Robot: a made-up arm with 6 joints.
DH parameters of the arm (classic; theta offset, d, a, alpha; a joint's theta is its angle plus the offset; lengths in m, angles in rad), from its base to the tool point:
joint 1: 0 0.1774 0 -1.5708
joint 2: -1.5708 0 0.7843 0
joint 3: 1.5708 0.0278 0 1.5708
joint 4: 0 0.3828 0 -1.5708
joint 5: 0 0 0 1.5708
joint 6: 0 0.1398 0 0
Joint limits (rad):
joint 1: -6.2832..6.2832
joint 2: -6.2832..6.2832
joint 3: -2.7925..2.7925
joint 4: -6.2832..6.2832
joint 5: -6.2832..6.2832
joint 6: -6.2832..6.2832
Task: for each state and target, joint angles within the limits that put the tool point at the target. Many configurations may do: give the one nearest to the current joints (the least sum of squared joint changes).
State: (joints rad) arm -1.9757 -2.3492 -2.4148 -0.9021 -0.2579 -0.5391
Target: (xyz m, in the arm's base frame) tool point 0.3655 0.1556 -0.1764
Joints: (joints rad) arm -2.5255 -1.6182 -2.3439 -0.9795 -0.5075 -0.5391
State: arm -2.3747 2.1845 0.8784 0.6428 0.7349 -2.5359
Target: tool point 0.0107 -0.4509 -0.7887
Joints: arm -1.7668 2.2805 1.0239 0.7290 0.8591 -2.5359
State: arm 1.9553 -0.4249 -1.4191 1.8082 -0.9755 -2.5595
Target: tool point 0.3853 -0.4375 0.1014
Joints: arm 2.1612 -1.0527 -2.3171 1.6122 -0.8433 -2.5595
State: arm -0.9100 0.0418 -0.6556 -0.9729 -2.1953 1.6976
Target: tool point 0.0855 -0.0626 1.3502
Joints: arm -1.3432 0.2071 -0.0760 -0.3010 -1.5107 1.6976
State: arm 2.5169 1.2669 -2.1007 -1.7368 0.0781 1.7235
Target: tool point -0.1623 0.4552 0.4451
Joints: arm 1.9355 1.7822 -2.3497 -1.7466 0.2839 1.7235
